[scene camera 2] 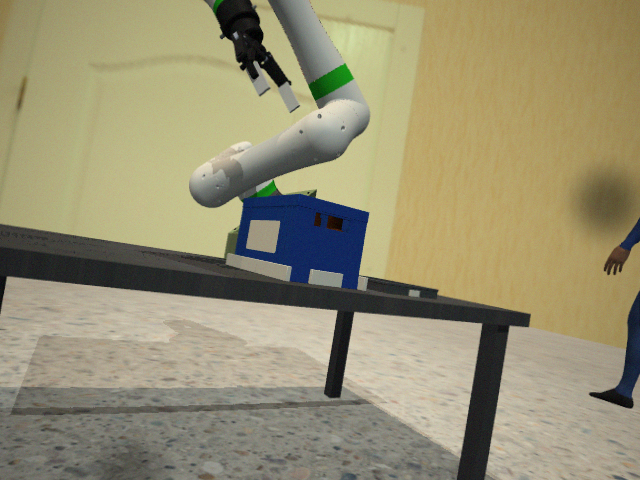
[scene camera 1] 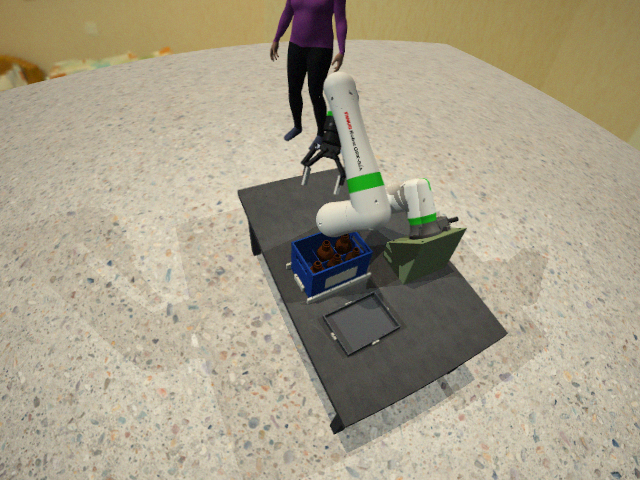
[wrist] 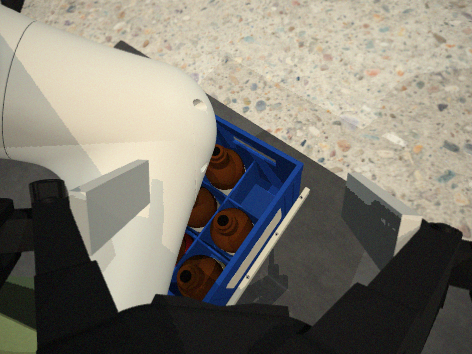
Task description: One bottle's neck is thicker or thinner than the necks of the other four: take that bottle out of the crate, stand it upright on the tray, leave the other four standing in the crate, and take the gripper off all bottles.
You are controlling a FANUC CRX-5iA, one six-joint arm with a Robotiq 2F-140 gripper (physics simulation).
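Where they show: gripper, between the fingertips: (scene camera 2: 280, 100) (scene camera 1: 319, 189) (wrist: 244, 188); arm's base, origin of its link: (scene camera 1: 425, 235).
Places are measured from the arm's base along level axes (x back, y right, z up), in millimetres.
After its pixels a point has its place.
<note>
The blue crate (scene camera 1: 317, 283) @(x -514, y -82, z -70 mm) (scene camera 2: 330, 253) @(x -554, y 1, z -116 mm) (wrist: 295, 175) @(x -555, y 101, z -11 mm) stands on the table. Brown bottles stand in it, among them one at the back left (scene camera 1: 325, 252) @(x -441, y 54, z -60 mm), one at the back right (scene camera 1: 343, 244) @(x -353, y 79, z -60 mm) and one at the front left (scene camera 1: 316, 266) @(x -506, y -33, z -26 mm). In the wrist view a bottle (wrist: 231, 232) @(x -430, y 91, z -41 mm) stands beside an empty compartment, and the arm hides part of the crate. I cannot tell which neck differs. The grey tray (scene camera 1: 361, 322) @(x -367, y -237, z -179 mm) has no bottle on it. My gripper (scene camera 1: 320, 188) @(x -460, y 141, z 206 mm) (scene camera 2: 279, 101) @(x -460, y 141, z 206 mm) (wrist: 244, 188) @(x -460, y 141, z 206 mm) is open and empty, high above the table behind the crate, apart from all bottles.
Pale strips (scene camera 1: 338, 289) @(x -411, y -69, z -167 mm) (scene camera 2: 258, 266) @(x -476, y 130, z -169 mm) lie along the crate's base. The arm's elbow (scene camera 1: 336, 219) @(x -455, y -39, z 220 mm) hangs above the crate's back edge. The green pedestal (scene camera 1: 429, 258) @(x -21, y -96, z -40 mm) carries the arm's base at the right. A person (scene camera 1: 310, 46) stands beyond the table (scene camera 1: 413, 361) @(x -228, y -456, z -185 mm).
</note>
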